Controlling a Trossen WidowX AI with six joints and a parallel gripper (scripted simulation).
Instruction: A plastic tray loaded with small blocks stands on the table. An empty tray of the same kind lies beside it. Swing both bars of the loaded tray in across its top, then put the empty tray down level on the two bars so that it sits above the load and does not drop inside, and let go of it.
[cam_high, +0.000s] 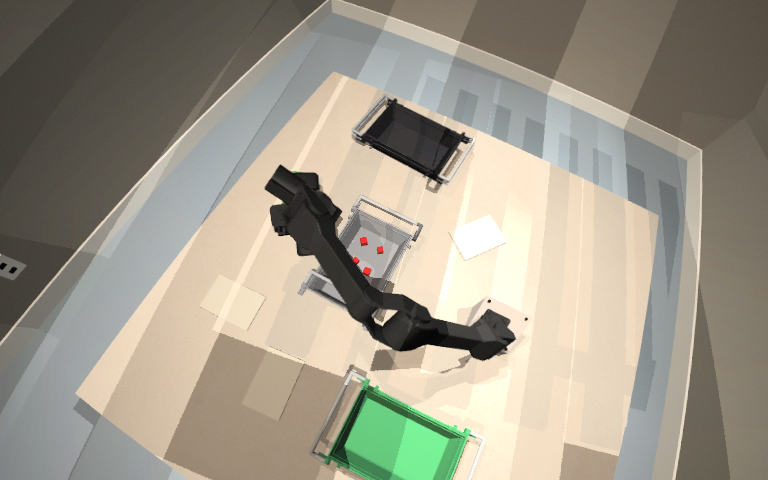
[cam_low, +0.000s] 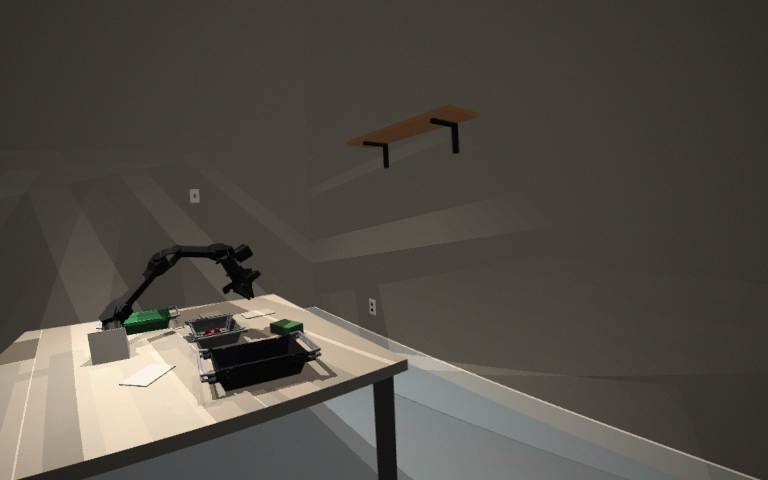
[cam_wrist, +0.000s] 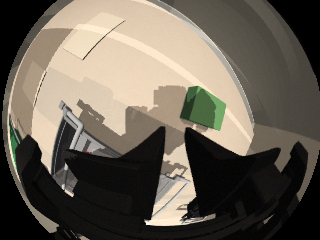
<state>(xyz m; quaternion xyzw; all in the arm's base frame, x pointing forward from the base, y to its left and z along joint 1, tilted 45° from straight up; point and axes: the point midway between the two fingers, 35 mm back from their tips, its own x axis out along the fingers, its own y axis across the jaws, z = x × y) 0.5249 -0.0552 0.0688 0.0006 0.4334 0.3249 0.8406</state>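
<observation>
The green tray lies 450 mm behind my gripper tip, 350 mm to the left of it and 100 mm below it. The rest, counted from my gripper tip: green block: 120 mm to the right, 120 mm below, 100 mm ahead.
</observation>
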